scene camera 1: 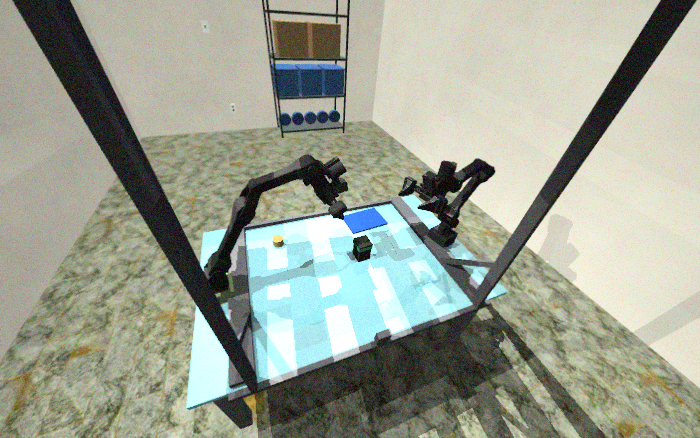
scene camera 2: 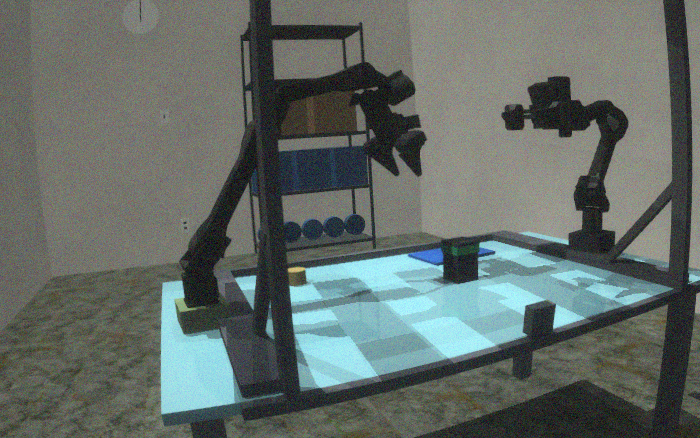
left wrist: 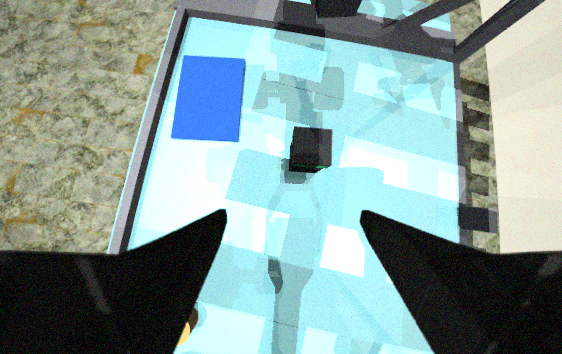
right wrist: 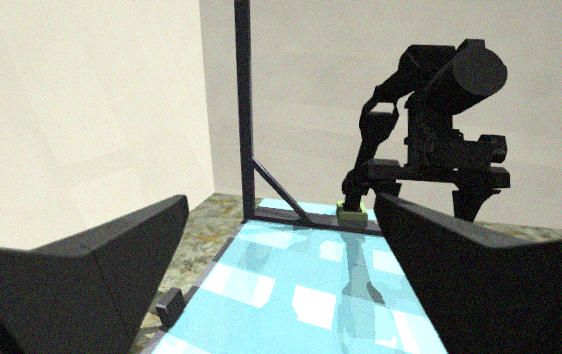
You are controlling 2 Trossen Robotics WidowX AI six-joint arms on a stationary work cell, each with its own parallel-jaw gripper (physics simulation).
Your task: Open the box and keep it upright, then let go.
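Places are measured from the left arm's base along level axes (x ahead, y left, z up), in millimetres.
Pixels of known places: left gripper, fingertip midpoint: (scene camera 2: 408, 175) (left wrist: 294, 215); right gripper, fingertip midpoint: (scene camera 1: 407, 200) (scene camera 2: 518, 114) (right wrist: 283, 203); left arm's base, origin of the base link: (scene camera 1: 218, 285) (scene camera 2: 200, 301) (right wrist: 351, 207); right arm's base, origin of the base link: (scene camera 1: 443, 231) (scene camera 2: 592, 232).
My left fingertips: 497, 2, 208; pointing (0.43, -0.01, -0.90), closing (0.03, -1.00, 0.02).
Observation:
For each thing: its top centre in the pictures, then the offset to it from my left fingertips, as dx, dy, dz.
- small black box, middle of its top: (left wrist: 312, 145) (scene camera 2: 460, 240) (scene camera 1: 363, 241) +105, -50, -158
- flat blue panel, middle of its top: (left wrist: 209, 96) (scene camera 2: 451, 252) (scene camera 1: 364, 219) +244, +172, -246
- small yellow cylinder, middle of its top: (scene camera 2: 295, 269) (left wrist: 175, 331) (scene camera 1: 277, 238) -228, +178, -219
A small black box (scene camera 1: 362, 249) (scene camera 2: 460, 263) (left wrist: 312, 147) with a green band below its top stands upright on the table. Its lid looks closed, flat on top. My left gripper (scene camera 1: 338, 210) (scene camera 2: 408, 173) (left wrist: 294, 215) is open and empty, pointing down, high above the table and to the left of the box in the scene views. My right gripper (scene camera 1: 411, 199) (scene camera 2: 506, 117) (right wrist: 283, 203) is open and empty, held level high above the table, to the right of the box in the scene views. The box does not show in the right wrist view.
A flat blue panel (scene camera 1: 365, 220) (scene camera 2: 428, 255) (left wrist: 209, 99) lies behind the box in the scene views. A small yellow cylinder (scene camera 1: 278, 240) (scene camera 2: 296, 276) stands at the left. Dark posts (scene camera 1: 583, 139) (scene camera 2: 268, 206) rise from the table's frame. Shadows patch the table top.

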